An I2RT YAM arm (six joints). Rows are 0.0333 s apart.
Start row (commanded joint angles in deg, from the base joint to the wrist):
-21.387 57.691 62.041 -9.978 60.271 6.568
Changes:
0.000 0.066 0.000 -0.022 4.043 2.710
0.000 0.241 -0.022 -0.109 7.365 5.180
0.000 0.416 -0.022 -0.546 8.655 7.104
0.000 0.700 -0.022 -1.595 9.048 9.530
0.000 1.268 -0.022 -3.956 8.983 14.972
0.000 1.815 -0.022 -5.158 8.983 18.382
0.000 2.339 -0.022 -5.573 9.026 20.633
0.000 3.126 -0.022 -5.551 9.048 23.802
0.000 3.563 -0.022 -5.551 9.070 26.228
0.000 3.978 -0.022 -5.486 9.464 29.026
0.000 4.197 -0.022 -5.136 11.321 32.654
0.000 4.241 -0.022 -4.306 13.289 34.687
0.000 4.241 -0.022 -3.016 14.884 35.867
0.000 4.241 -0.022 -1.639 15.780 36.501
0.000 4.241 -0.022 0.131 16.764 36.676
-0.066 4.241 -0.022 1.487 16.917 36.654
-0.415 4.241 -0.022 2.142 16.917 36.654
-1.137 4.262 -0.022 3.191 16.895 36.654
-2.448 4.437 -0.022 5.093 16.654 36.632
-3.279 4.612 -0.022 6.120 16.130 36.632
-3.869 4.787 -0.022 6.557 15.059 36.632
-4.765 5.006 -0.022 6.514 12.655 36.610
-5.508 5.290 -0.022 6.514 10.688 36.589
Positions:
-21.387 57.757 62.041 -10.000 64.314 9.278
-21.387 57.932 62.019 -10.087 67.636 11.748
-21.387 58.107 62.019 -10.524 68.926 13.672
-21.387 58.391 62.019 -11.573 69.319 16.098
-21.387 58.959 62.019 -13.934 69.254 21.540
-21.387 59.506 62.019 -15.136 69.254 24.950
-21.387 60.030 62.019 -15.551 69.297 27.201
-21.387 60.817 62.019 -15.529 69.319 30.370
-21.387 61.254 62.019 -15.529 69.341 32.796
-21.387 61.669 62.019 -15.464 69.735 35.594
-21.387 61.888 62.019 -15.114 71.592 39.222
-21.387 61.932 62.019 -14.284 73.560 41.255
-21.387 61.932 62.019 -12.994 75.155 42.435
-21.387 61.932 62.019 -11.617 76.051 43.069
-21.387 61.932 62.019 -9.847 77.035 43.244
-21.453 61.932 62.019 -8.491 77.188 43.222
-21.802 61.932 62.019 -7.836 77.188 43.222
-22.524 61.953 62.019 -6.787 77.166 43.222
-23.835 62.128 62.019 -4.885 76.925 43.200
-24.666 62.303 62.019 -3.858 76.401 43.200
-25.256 62.478 62.019 -3.421 75.330 43.200
-26.152 62.697 62.019 -3.464 72.926 43.178
-26.895 62.981 62.019 -3.464 70.959 43.157

